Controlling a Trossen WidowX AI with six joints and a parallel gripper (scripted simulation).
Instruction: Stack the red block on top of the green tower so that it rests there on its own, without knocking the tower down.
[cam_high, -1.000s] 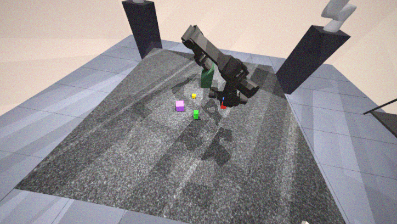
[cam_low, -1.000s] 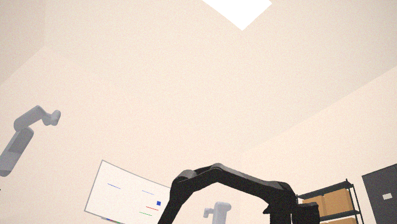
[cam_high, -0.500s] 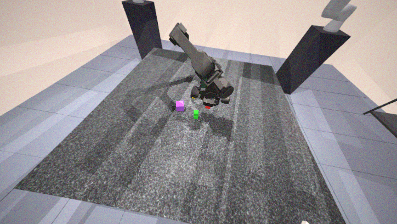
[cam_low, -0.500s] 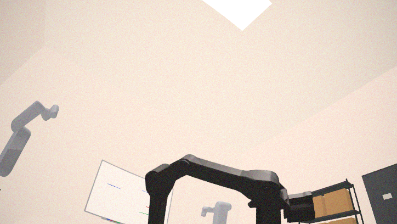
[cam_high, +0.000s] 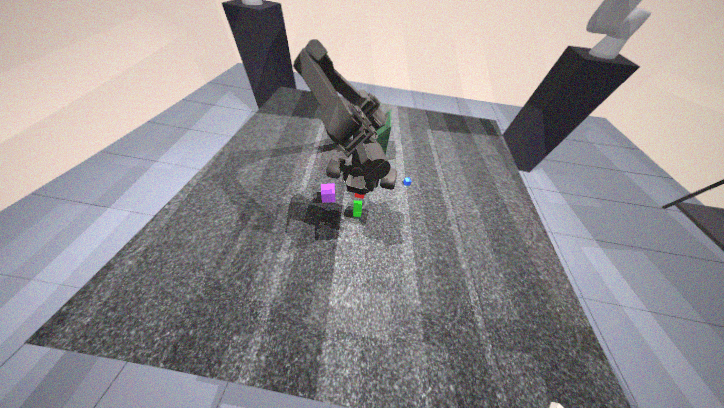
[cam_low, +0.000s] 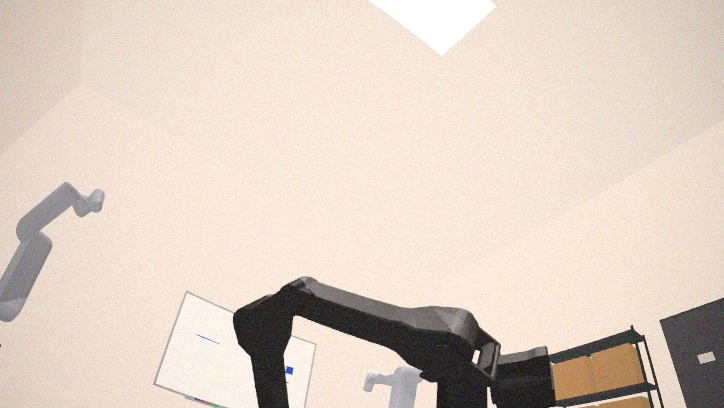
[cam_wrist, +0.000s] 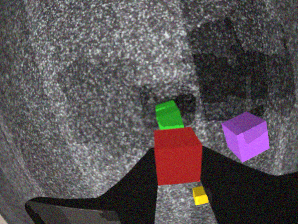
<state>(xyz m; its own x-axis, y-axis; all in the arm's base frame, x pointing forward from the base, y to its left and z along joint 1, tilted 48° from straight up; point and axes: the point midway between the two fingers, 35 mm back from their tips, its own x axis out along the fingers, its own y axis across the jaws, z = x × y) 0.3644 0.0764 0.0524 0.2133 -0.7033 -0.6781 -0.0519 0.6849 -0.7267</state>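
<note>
Right now my gripper tip is 12 cm to the left of the purple block, 9 cm above it and 4 cm past it. Round my gripper tip: small blue block (21 cm behind, 15 cm to the left, 10 cm below); then red block (1 cm above); then small yellow block (17 cm behind, 10 cm below, 7 cm to the right).
</note>
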